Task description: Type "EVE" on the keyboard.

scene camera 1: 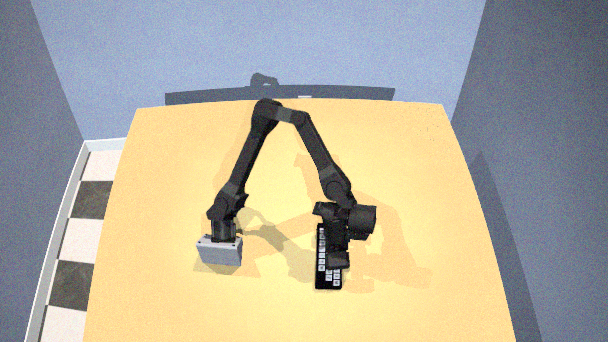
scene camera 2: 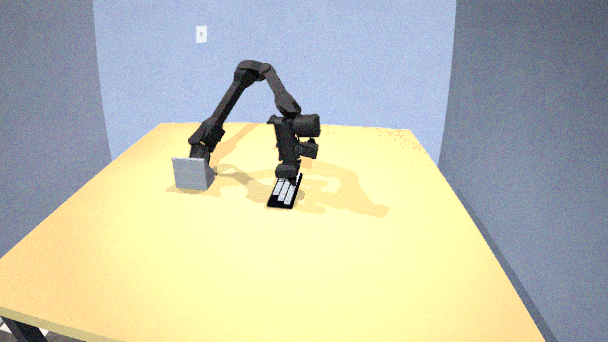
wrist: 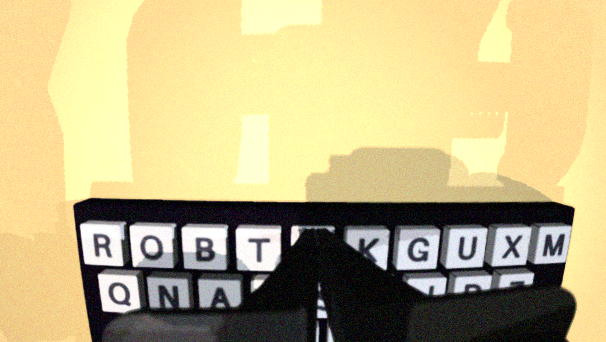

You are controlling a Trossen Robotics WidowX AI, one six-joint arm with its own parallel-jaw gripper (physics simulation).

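Places are measured from the arm's base along level axes (x ahead, y left, z up), in millimetres.
Pixels of known places: gripper, fingertip midpoint: (scene camera 1: pixel 338 251) (scene camera 2: pixel 294 185) (wrist: pixel 315 239); arm's base, link origin: (scene camera 1: pixel 222 239) (scene camera 2: pixel 197 165).
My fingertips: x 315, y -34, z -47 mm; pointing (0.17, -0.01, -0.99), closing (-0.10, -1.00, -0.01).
Observation:
Ahead of a thing's pixels: the offset from my fingertips to its top centre. Level surfaces: height alone.
The black keyboard @[25 mm back, 6 mm right, 3 mm up] (scene camera 1: pixel 322 284) (scene camera 2: pixel 274 202) (wrist: pixel 175 212) with white letter keys lies flat on the table. My gripper (scene camera 1: pixel 338 265) (scene camera 2: pixel 293 183) (wrist: pixel 315 239) is shut and empty, pointing down at the keyboard. In the wrist view its tips are at the key @[3 mm back, 1 mm left, 0 mm up] (wrist: pixel 295 240) between the T key @[0 mm ahead, 22 mm left, 3 mm up] (wrist: pixel 259 245) and the K key @[6 mm back, 19 mm right, 3 mm up] (wrist: pixel 367 237) in the top row. The fingers cover most of that key and its letter. Whether it is pressed down cannot be told. The V key does not show in the wrist view, where the lowest row is mostly hidden by the gripper.
The yellow table @[13 mm down] (scene camera 1: pixel 165 165) (scene camera 2: pixel 250 270) carries the arm's grey base block (scene camera 1: pixel 219 251) (scene camera 2: pixel 190 174), to the left of the keyboard in both scene views. The arm arches over from there. Blue-grey walls stand around the table, and a wall socket (scene camera 2: pixel 201 34) shows at the back.

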